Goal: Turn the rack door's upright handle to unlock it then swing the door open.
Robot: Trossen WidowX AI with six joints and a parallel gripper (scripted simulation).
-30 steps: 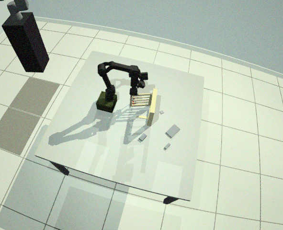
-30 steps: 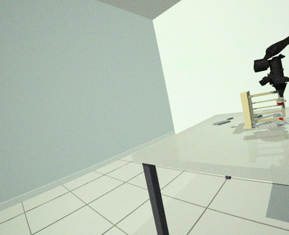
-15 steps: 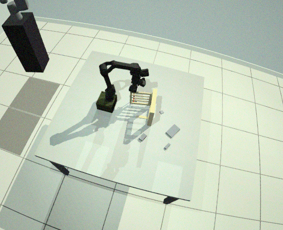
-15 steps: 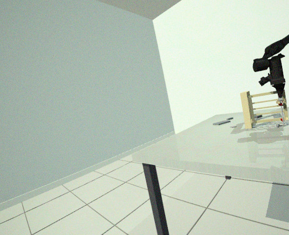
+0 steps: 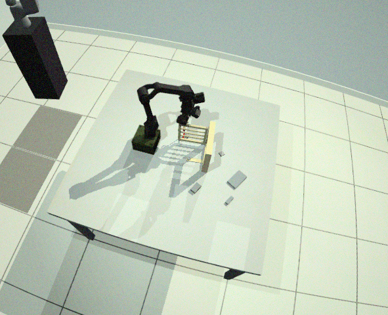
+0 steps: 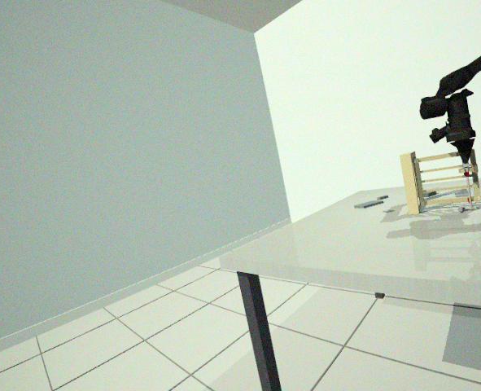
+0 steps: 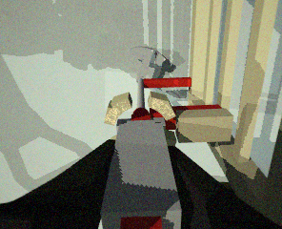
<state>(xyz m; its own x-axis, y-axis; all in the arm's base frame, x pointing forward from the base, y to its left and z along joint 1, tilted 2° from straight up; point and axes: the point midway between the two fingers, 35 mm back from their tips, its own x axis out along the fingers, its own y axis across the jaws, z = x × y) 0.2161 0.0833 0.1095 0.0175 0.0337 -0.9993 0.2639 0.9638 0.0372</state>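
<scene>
Right now my gripper tip is 10 mm short of the upright handle and 30 mm above it.
</scene>
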